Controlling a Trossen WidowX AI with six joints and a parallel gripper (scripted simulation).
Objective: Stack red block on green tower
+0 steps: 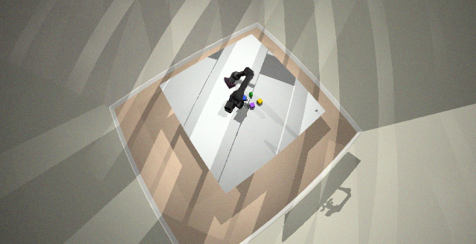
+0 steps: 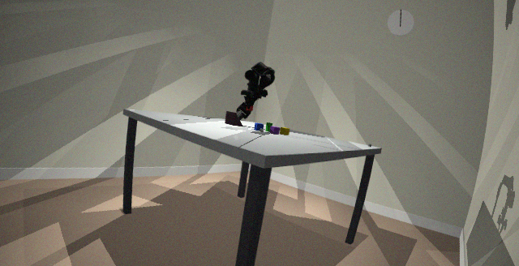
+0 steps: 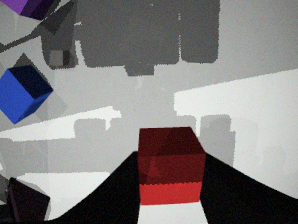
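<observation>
Right now the blue block is 60 mm behind my gripper tip, 150 mm to the left of it and 100 mm below it. Also, from my gripper tip: red block (10 mm above); purple block (50 mm ahead, 180 mm to the left, 100 mm below); yellow block (50 mm ahead, 270 mm to the left, 100 mm below).
</observation>
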